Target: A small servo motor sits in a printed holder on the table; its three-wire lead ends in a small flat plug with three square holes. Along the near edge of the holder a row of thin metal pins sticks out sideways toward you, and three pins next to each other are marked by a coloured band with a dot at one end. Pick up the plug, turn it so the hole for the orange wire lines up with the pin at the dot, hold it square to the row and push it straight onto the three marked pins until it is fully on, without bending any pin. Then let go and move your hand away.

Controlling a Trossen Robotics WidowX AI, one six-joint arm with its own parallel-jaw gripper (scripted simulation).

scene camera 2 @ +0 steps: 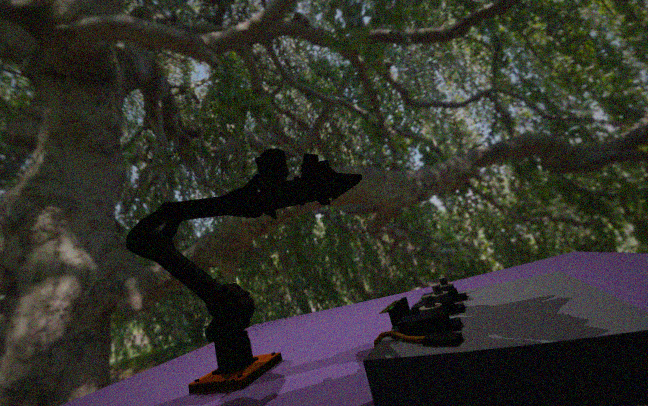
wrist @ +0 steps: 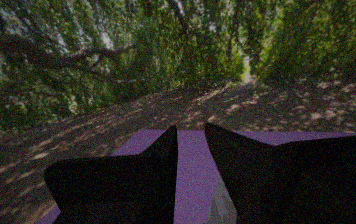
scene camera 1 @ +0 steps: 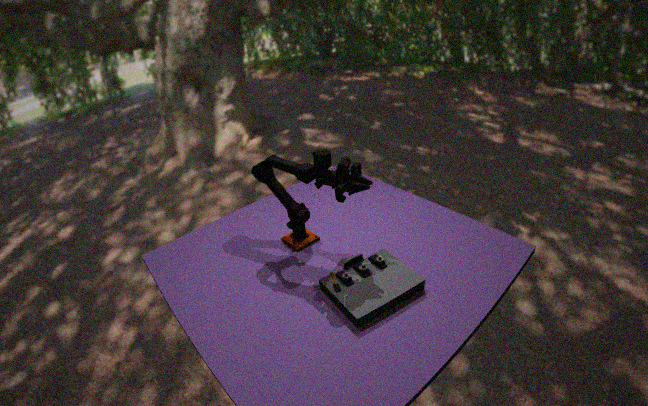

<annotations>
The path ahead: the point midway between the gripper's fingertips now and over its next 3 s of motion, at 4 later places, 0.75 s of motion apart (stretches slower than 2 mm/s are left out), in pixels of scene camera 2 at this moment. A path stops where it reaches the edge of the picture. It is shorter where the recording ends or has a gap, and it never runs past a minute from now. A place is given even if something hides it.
My gripper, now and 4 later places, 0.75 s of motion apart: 360, 178; 370, 149; 424, 206; 424, 298; 432, 331
</annotations>
